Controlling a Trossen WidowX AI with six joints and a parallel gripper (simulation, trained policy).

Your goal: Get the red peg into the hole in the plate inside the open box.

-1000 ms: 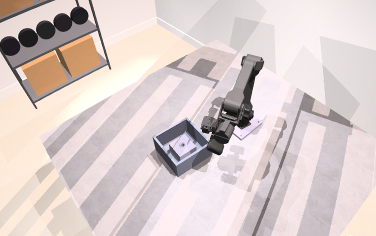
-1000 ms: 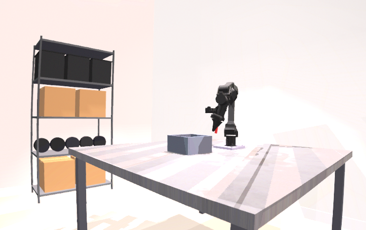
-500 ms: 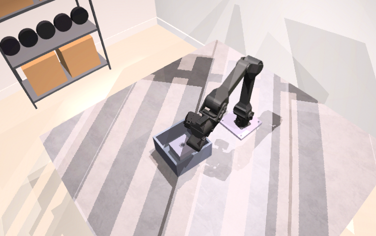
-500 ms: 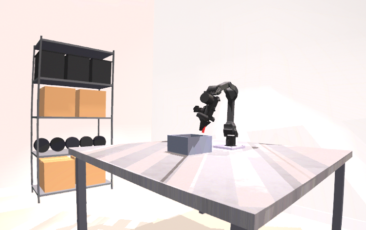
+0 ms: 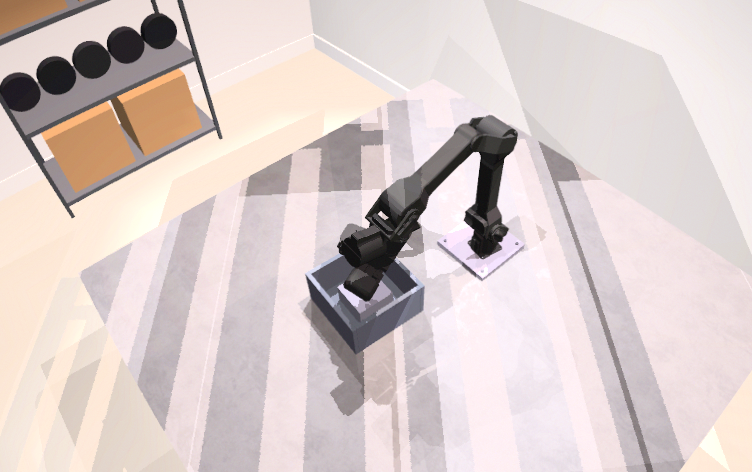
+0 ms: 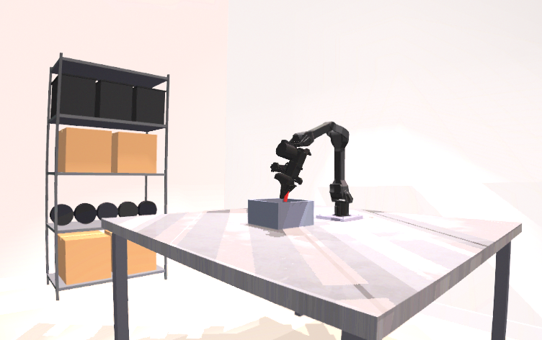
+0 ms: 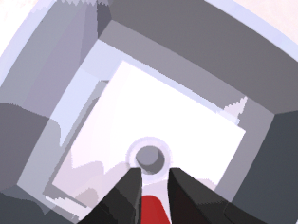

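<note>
Now: gripper tip 6 cm above the pale plate. The rest, counted from my gripper tip: grey box (8 cm below); then red peg (2 cm behind, 2 cm to the left, 3 cm above).
</note>
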